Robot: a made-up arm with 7 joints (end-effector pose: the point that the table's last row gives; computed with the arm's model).
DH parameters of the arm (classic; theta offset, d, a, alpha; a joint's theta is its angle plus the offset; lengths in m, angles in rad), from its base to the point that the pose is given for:
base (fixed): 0 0.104 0.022 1.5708
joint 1: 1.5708 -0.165 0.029 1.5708
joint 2: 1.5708 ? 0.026 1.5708
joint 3: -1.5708 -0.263 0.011 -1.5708
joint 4: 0 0.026 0.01 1.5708
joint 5: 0 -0.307 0.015 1.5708
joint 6: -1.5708 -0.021 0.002 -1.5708
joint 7: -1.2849 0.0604 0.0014 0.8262
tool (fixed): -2.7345 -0.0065 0 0
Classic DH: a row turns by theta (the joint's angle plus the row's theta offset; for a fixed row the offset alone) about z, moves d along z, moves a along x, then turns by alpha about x.
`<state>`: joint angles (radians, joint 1 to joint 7).
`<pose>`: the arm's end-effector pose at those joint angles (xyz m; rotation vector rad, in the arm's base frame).
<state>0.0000 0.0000 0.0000 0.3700 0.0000 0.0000 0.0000</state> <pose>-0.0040 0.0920 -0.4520 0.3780 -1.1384 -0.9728</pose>
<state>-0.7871 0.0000 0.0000 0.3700 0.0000 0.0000 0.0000</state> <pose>-0.3902 0.0920 -0.2701 -0.0227 -0.4205 -0.9898</pose>
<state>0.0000 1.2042 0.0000 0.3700 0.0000 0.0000 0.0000</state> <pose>-0.0040 0.6850 -0.1448 1.3252 -0.4242 -1.5848</pose>
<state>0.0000 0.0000 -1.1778 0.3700 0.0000 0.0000 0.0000</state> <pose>-0.0641 0.0960 -0.4520 -0.3718 -1.3524 -1.9758</pose>
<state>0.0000 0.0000 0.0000 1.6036 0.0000 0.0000 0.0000</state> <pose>0.2745 0.0920 -0.2007 1.0514 -2.2281 -0.6940</pose>
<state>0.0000 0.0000 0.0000 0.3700 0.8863 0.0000 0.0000</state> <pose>0.0355 0.0447 -0.4367 0.5242 -0.9786 -0.0651</pose>
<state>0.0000 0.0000 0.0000 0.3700 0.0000 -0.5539 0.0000</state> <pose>0.0175 0.0920 -0.4742 0.6737 -1.6356 -0.8907</pose>
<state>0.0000 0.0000 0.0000 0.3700 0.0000 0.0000 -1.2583</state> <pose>-0.0052 0.0967 -0.4488 1.4978 -0.3235 -1.1342</pose>
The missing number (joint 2, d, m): -0.053
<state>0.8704 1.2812 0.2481 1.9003 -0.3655 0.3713 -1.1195</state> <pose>0.1818 0.4078 0.2729 -2.3854 0.1016 -0.3380</pose>
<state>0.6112 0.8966 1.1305 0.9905 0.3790 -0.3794 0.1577</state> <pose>0.2040 0.6516 0.0366 -2.5147 1.6001 -0.3760</pose>
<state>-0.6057 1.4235 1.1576 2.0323 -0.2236 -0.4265 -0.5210</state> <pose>0.2547 0.3823 0.2566 -1.4291 0.9238 0.9249</pose>
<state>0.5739 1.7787 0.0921 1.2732 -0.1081 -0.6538 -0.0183</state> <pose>0.1890 0.5926 0.3064 -1.5718 0.6635 1.6743</pose>
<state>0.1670 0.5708 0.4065 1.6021 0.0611 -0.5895 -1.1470</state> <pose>0.3231 0.3913 -0.0547 -2.5819 1.3823 -0.5688</pose>
